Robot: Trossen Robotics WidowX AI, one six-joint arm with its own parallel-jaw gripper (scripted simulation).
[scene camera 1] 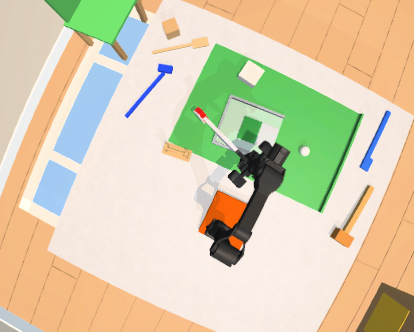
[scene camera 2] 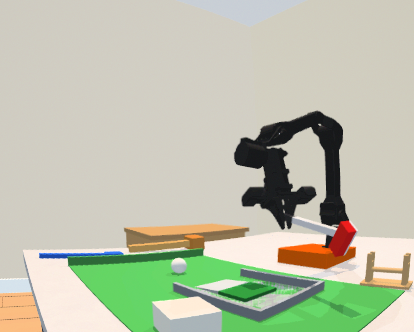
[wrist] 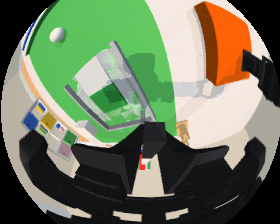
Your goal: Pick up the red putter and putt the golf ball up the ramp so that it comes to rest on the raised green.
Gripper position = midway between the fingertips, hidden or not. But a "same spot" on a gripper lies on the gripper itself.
Scene:
The gripper shows in scene camera 1 point(242, 157), in scene camera 2 and in the wrist view. The same spot on the gripper: point(wrist: 201, 173) is point(scene camera 2: 284, 202). The same spot on a grey-framed ramp platform: point(scene camera 2: 244, 291) is point(scene camera 1: 250, 125).

